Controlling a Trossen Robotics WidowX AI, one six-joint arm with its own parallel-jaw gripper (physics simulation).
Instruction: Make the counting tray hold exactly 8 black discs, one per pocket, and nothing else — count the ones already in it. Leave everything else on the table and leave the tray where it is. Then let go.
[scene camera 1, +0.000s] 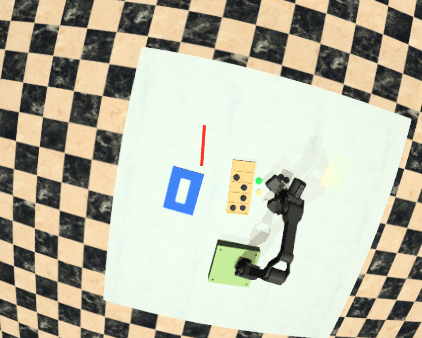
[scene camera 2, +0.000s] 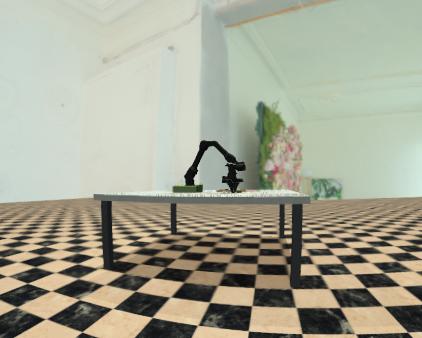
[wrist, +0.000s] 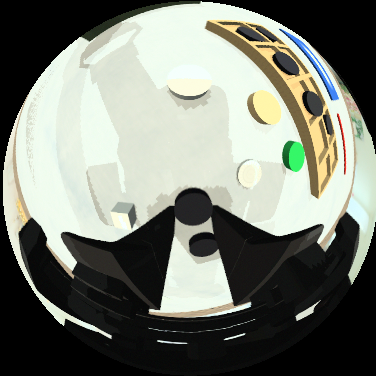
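Note:
The tan counting tray has two rows of pockets. Several black discs sit in it, one each in separate pockets; the pockets at its far end in scene camera 1 are empty. My gripper is low at the table beside the tray, shut on a black disc between its fingertips. A loose black disc lies just beyond the fingertips. Another loose black disc lies beside it in scene camera 1; I cannot make it out in the wrist view.
A green disc and a yellow disc lie beside the tray. Two cream discs and a pale cube lie near the gripper. A blue frame and red stick lie past the tray.

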